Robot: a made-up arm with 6 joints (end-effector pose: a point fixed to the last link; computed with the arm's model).
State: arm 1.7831 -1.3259 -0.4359 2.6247 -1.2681 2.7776
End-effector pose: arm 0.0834 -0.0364 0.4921 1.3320 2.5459 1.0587
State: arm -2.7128 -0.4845 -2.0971 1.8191 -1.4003 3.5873
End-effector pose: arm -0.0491 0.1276 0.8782 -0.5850 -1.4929 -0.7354
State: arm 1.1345 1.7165 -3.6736 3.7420 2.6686 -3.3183
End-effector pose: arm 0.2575 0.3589 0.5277 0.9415 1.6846 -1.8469
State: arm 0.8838 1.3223 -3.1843 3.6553 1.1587 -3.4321
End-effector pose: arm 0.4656 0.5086 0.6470 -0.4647 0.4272 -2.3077
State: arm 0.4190 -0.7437 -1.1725 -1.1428 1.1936 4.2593
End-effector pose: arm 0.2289 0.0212 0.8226 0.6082 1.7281 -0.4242
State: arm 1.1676 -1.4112 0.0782 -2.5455 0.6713 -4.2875
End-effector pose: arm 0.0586 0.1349 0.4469 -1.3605 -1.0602 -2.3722
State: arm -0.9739 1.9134 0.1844 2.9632 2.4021 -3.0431
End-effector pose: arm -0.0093 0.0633 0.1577 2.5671 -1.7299 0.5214
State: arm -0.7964 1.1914 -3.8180 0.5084 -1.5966 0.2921
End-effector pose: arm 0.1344 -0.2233 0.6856 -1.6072 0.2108 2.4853
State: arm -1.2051 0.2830 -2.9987 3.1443 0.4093 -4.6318
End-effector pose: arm 0.1084 -0.2829 1.0748 0.0167 0.0013 0.4487
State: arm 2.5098 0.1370 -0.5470 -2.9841 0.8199 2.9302
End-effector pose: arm -0.2884 0.2160 0.3119 -0.5884 -1.8722 -0.5998
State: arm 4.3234 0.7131 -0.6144 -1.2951 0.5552 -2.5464
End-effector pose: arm -0.0895 -0.2611 0.1295 -1.4796 -2.0886 -0.1487
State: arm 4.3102 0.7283 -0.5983 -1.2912 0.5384 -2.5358
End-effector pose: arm -0.0866 -0.2515 0.1253 -1.5047 -2.0792 -0.1900
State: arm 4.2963 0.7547 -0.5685 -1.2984 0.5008 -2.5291
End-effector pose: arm -0.0773 -0.2356 0.1191 -1.5185 -2.0943 -0.2617
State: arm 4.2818 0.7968 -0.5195 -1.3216 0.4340 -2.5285
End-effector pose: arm -0.0586 -0.2110 0.1124 -1.5177 -2.1422 -0.3799
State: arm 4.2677 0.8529 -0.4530 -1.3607 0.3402 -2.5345
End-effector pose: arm -0.0308 -0.1791 0.1097 -1.5053 -2.2162 -0.5482
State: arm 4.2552 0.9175 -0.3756 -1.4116 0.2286 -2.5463
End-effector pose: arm 0.0027 -0.1442 0.1157 -1.4876 -2.2995 -0.7591
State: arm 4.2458 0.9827 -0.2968 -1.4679 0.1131 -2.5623
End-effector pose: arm 0.0360 -0.1123 0.1315 -1.4692 -2.3737 -0.9921
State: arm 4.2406 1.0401 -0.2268 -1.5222 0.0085 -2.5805
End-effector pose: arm 0.0638 -0.0880 0.1534 -1.4520 -2.4283 -1.2154
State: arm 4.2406 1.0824 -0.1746 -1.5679 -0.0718 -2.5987
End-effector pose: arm 0.0828 -0.0726 0.1743 1.4035 2.4157 1.3652
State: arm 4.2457 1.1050 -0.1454 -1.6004 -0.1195 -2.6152
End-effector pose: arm 0.0930 -0.0649 0.1882 1.3259 2.3545 1.4137
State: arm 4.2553 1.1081 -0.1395 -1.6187 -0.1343 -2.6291
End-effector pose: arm 0.0959 -0.0629 0.1926 1.2731 2.3514 1.4175
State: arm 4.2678 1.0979 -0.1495 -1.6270 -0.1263 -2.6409
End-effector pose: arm 0.0944 -0.0644 0.1900 1.2352 2.3902 1.3923
